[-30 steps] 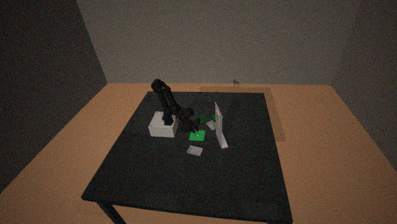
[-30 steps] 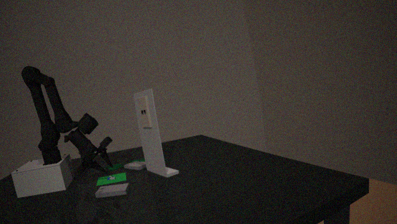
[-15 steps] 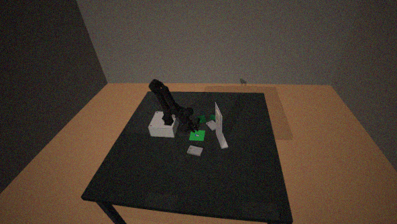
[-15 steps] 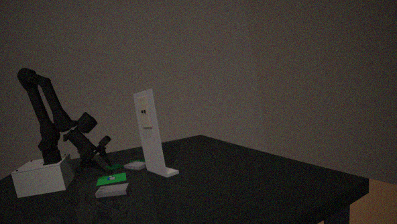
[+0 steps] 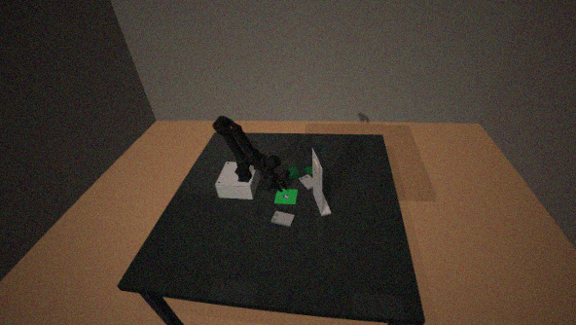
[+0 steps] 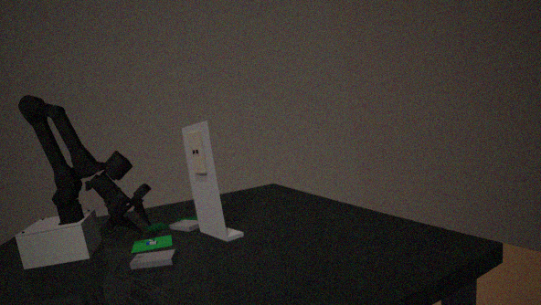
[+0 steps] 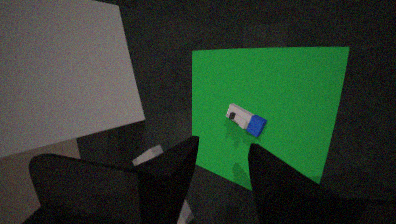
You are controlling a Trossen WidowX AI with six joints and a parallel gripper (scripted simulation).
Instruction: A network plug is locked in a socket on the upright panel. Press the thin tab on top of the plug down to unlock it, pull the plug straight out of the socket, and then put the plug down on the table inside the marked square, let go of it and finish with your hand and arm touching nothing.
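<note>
Right now the network plug is 1 cm ahead of my gripper tip, 1 cm to the right of it and 4 cm below it. The rest, counted from my gripper tip: white panel 20 cm ahead, 3 cm to the right, 10 cm above; green square 1 cm ahead, 4 cm below.
</note>
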